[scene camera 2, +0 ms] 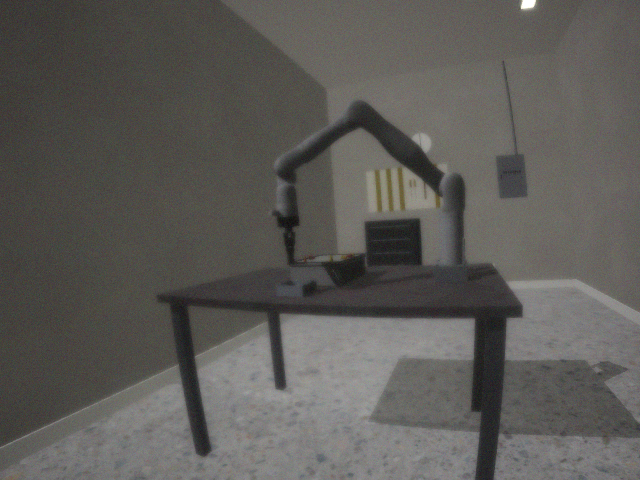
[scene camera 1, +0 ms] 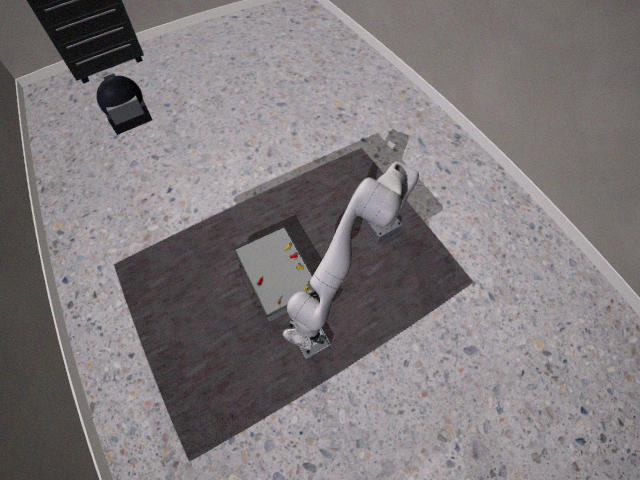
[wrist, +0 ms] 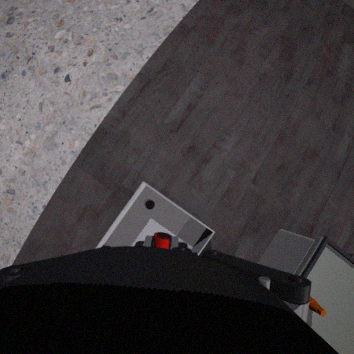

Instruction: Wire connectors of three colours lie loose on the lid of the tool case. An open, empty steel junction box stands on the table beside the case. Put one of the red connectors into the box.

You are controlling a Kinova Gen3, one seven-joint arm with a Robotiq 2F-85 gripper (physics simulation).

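Frame: origin at the arm's base, x ahead, y left, z up, level; centimetres.
Seen in the pictures: gripper, fingertip midpoint: (scene camera 2: 291, 263) (wrist: 161, 247); arm's base, origin of the base link: (scene camera 2: 451, 263).
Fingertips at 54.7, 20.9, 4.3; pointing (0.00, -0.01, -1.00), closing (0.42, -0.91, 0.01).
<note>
Pixels of each thing's middle, then the offset from my fingertips to it, as dx, dy, dz. "spot": a spot on its surface instead. Level surfaces: height alone.
- red connector, body centre: (wrist: 159, 250) -0.2, +0.0, +0.3
- open steel junction box, body centre: (wrist: 154, 238) (scene camera 2: 296, 288) (scene camera 1: 311, 339) -1.6, +0.5, -8.3
- tool case lid, body centre: (wrist: 329, 349) (scene camera 1: 275, 273) (scene camera 2: 329, 268) -5.2, -27.6, -5.6
- orange connector, body centre: (wrist: 315, 306) (scene camera 1: 278, 302) +0.7, -15.9, -0.2
- tool case, surface spot: (scene camera 2: 315, 274) spot: -4.0, -13.0, -5.7
- dark table, its level: dz -10.3
My gripper (scene camera 1: 318, 338) (scene camera 2: 290, 262) (wrist: 161, 247) is shut on a red connector (wrist: 162, 239), whose round end shows between the fingertips in the wrist view. It is above the open steel junction box (scene camera 1: 309, 353) (scene camera 2: 289, 290) (wrist: 131, 221), with a gap below the fingertips in scene camera 2. The arm hides part of the box in scene camera 1, and my gripper body hides its near part in the wrist view. Two other red connectors, one (scene camera 1: 260, 281) near the lid's left edge and one (scene camera 1: 293, 256) near its right side, lie on the tool case lid (scene camera 1: 268, 271) (wrist: 336, 287).
Yellow connectors (scene camera 1: 287, 247) (scene camera 1: 299, 267) (scene camera 1: 307, 288) and an orange connector (scene camera 1: 279, 300) (wrist: 317, 306) also lie on the lid. The tool case (scene camera 2: 315, 274) stands beside the box and rises higher than it. Both stand on the dark table (scene camera 1: 206, 356) (scene camera 2: 413, 297) (wrist: 225, 110).
</note>
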